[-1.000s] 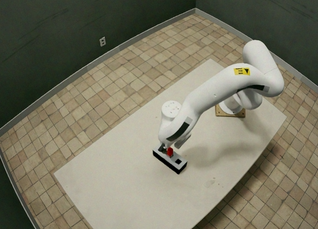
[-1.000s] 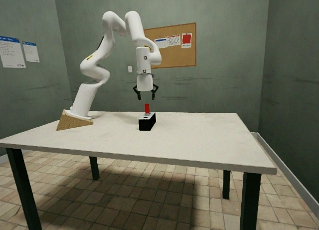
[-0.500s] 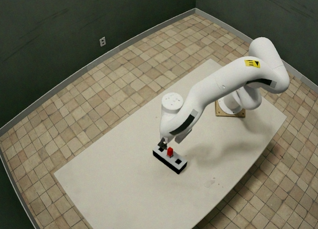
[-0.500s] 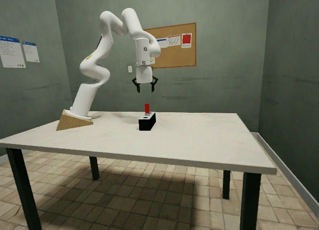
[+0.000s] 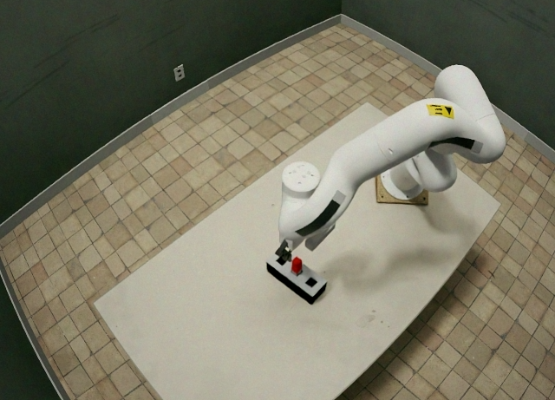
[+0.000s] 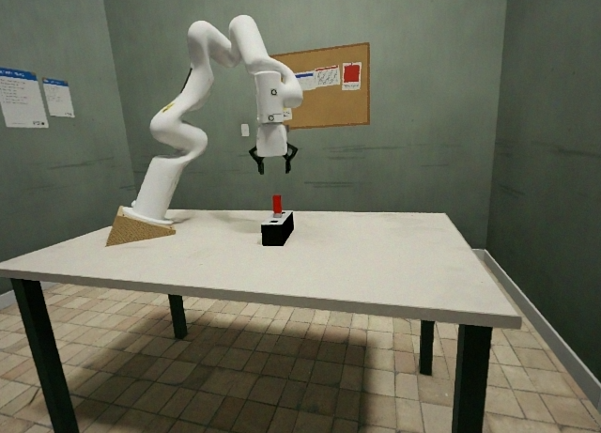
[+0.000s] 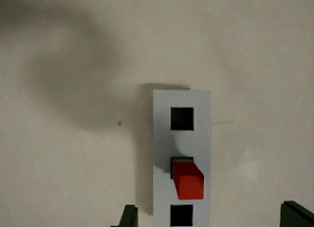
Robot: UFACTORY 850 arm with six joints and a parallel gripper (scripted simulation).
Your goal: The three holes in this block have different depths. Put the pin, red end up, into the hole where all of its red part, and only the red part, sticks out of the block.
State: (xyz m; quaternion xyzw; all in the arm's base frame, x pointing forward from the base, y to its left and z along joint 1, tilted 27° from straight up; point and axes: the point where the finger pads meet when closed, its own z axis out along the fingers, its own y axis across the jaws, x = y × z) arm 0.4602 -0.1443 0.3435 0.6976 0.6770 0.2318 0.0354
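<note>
The pin is 11 cm below my hand. From my hand the other things lie so: black block 20 cm below.
</note>
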